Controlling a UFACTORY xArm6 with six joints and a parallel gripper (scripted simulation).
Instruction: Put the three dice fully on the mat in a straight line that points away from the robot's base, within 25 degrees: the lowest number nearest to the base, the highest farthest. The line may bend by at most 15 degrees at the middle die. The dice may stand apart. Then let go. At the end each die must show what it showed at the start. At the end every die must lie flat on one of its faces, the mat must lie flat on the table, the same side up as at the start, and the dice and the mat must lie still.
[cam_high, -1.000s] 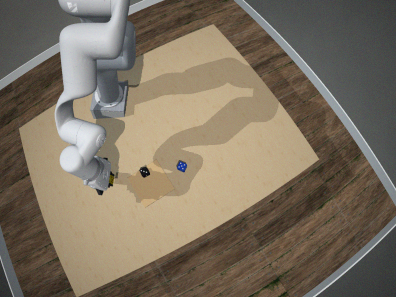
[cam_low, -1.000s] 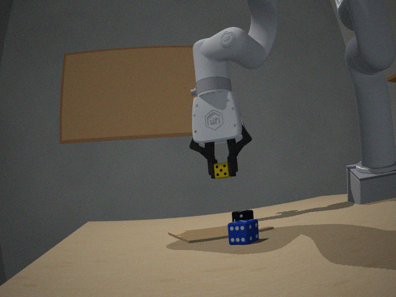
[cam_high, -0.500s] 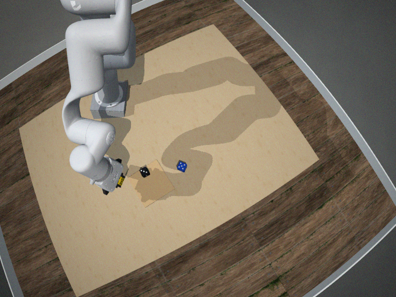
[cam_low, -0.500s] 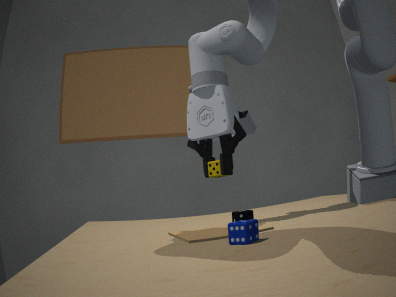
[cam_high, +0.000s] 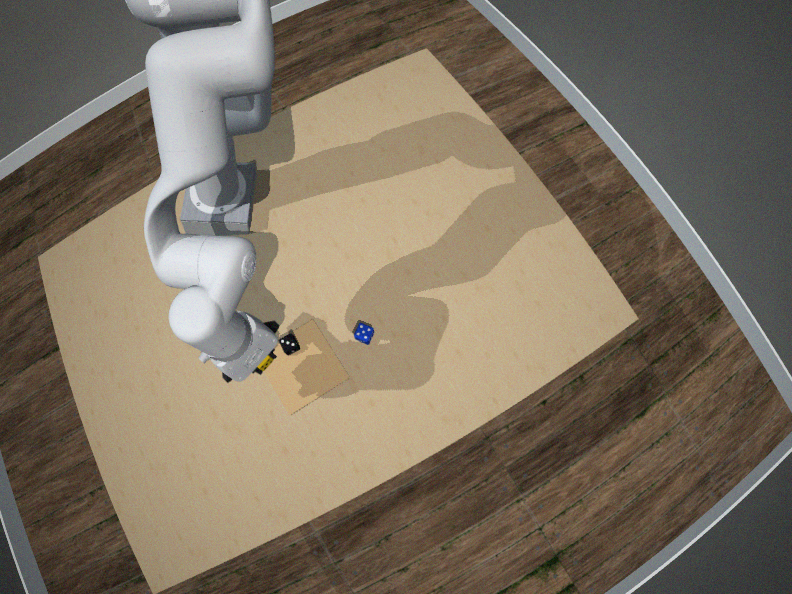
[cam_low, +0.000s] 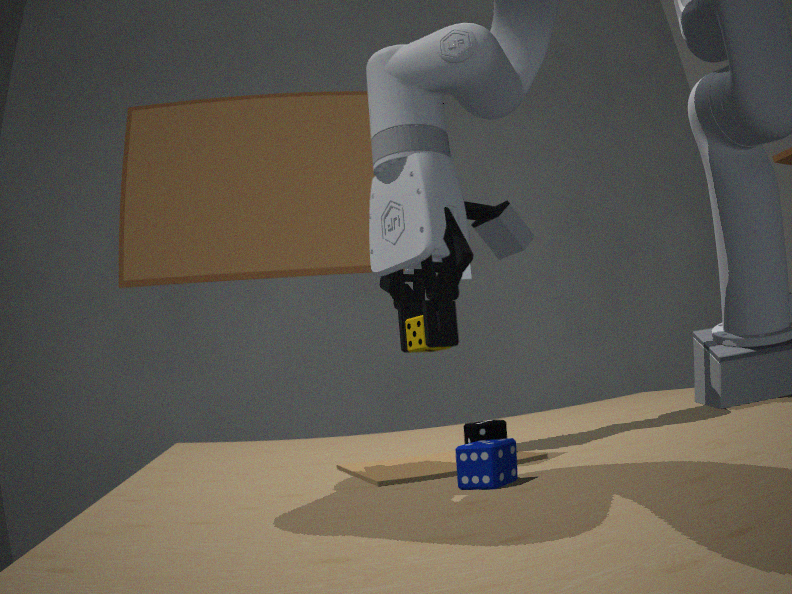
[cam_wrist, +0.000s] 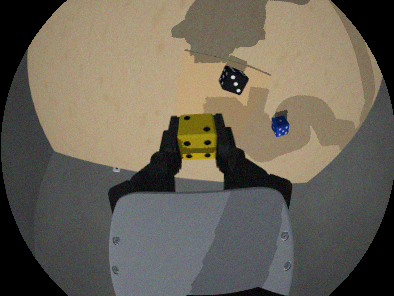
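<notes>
Right now the thin tan mat is 10 mm ahead of my hand, 50 mm to the left of it and 120 mm below it. Round my hand: blue die (10 mm behind, 190 mm to the left, 110 mm below); then yellow die (10 mm below); then black die (40 mm behind, 40 mm to the left, 100 mm below).
</notes>
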